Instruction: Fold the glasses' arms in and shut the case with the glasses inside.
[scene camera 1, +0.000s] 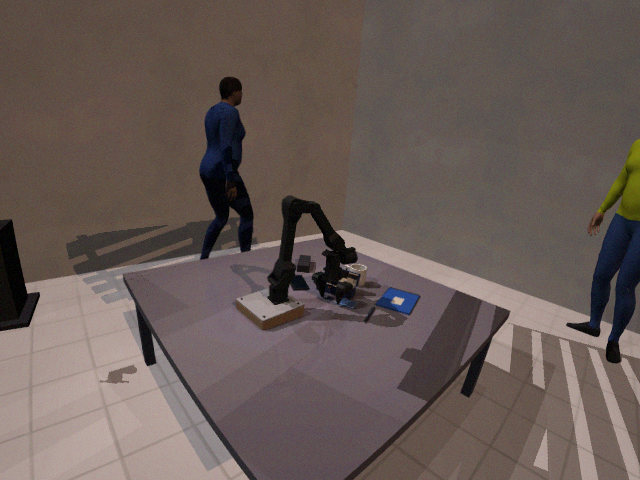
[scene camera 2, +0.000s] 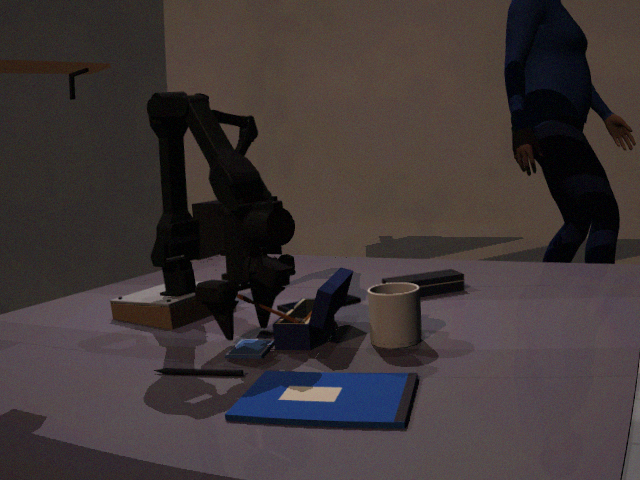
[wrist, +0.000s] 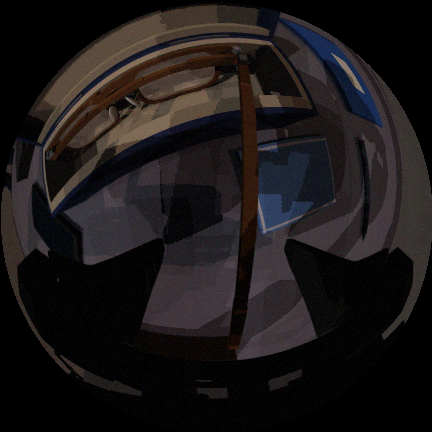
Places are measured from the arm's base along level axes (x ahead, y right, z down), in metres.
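Where they show: gripper, fingertip midpoint: (scene camera 1: 330, 300) (scene camera 2: 247, 333) (wrist: 226, 245); arm's base, link origin: (scene camera 1: 278, 299) (scene camera 2: 180, 292).
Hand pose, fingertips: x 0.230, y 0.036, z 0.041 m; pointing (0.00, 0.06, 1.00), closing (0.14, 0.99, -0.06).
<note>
Things, the pixels of their top centre, and the offset from my fingertips. "*": a spot on its surface instead.
- navy case, surface spot: (wrist: 150, 150) * dx +0.054, dy -0.047, dz -0.024 m
- blue card, top centre: (wrist: 300, 179) (scene camera 2: 250, 347) (scene camera 1: 346, 302) dx +0.055, dy +0.045, dz +0.001 m
- pen, top centre: (wrist: 369, 198) (scene camera 2: 196, 369) dx +0.070, dy +0.169, dz -0.003 m
- blue notebook, top centre: (scene camera 2: 326, 394) (scene camera 1: 398, 299) dx +0.285, dy +0.135, dz -0.002 m
- mug, surface spot: (scene camera 2: 395, 316) * dx +0.259, dy -0.063, dz -0.046 m
- dark phone, top centre: (wrist: 47, 229) (scene camera 2: 318, 301) (scene camera 1: 297, 281) dx -0.025, dy -0.219, dz -0.002 m
- black box, top centre: (scene camera 2: 423, 276) (scene camera 1: 304, 260) dx +0.118, dy -0.386, dz -0.029 m
The navy case (scene camera 2: 292, 336) (wrist: 150, 150) stands open, its lid (scene camera 2: 333, 298) tilted up and back. In scene camera 1 the case is mostly hidden behind my gripper. The brown glasses (wrist: 145, 80) lie inside it, lenses along its length. One arm lies folded along the frame. The other arm (scene camera 2: 277, 313) (wrist: 248, 175) sticks out over the case's front wall and slants upward. My gripper (scene camera 1: 332, 298) (scene camera 2: 247, 332) (wrist: 226, 245) is open and empty, low over the table in front of the case. In the wrist view the outstretched arm runs between its spread fingers, right of centre.
A blue card (scene camera 1: 347, 303) (scene camera 2: 252, 347) (wrist: 295, 185) lies beside the case. A pen (scene camera 2: 201, 372) (wrist: 365, 190) and a blue notebook (scene camera 2: 361, 413) (wrist: 320, 52) lie farther out. A mug (scene camera 1: 361, 274) (scene camera 2: 395, 316) stands behind the lid. A dark phone (scene camera 1: 299, 282) and a black box (scene camera 1: 303, 264) (scene camera 2: 439, 283) lie beyond.
</note>
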